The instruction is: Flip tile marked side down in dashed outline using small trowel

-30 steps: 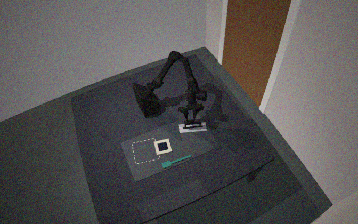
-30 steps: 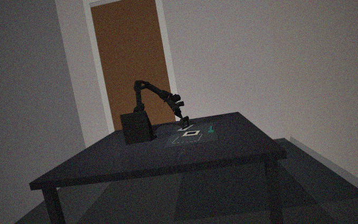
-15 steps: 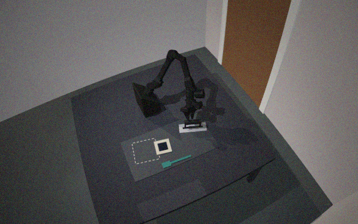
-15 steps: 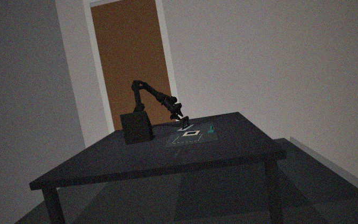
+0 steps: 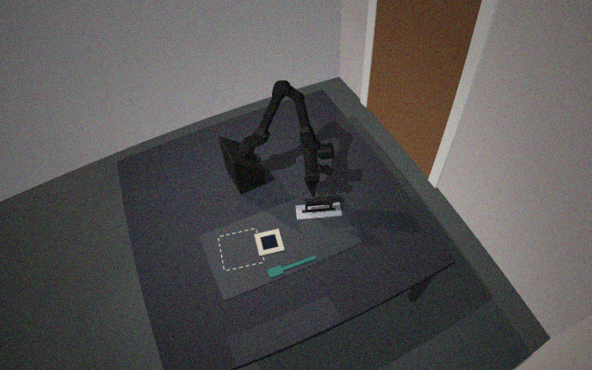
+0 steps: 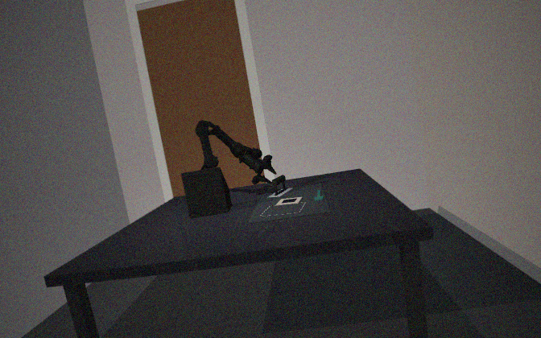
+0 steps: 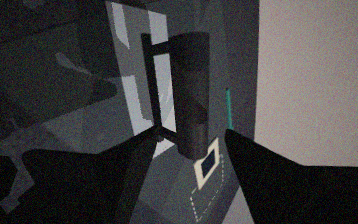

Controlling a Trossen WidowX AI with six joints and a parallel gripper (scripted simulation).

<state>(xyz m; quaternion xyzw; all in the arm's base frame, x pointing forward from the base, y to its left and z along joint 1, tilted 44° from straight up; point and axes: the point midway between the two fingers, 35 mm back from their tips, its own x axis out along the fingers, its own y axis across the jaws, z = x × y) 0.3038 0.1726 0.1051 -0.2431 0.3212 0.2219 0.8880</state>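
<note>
My gripper tip is 22 cm to the left of the grey mat, 11 cm above it and 7 cm short of it. Also, from my gripper tip: tan tile 26 cm to the right, 8 cm below, 6 cm ahead; then teal trowel 25 cm to the right, 21 cm ahead, 8 cm below.
</note>
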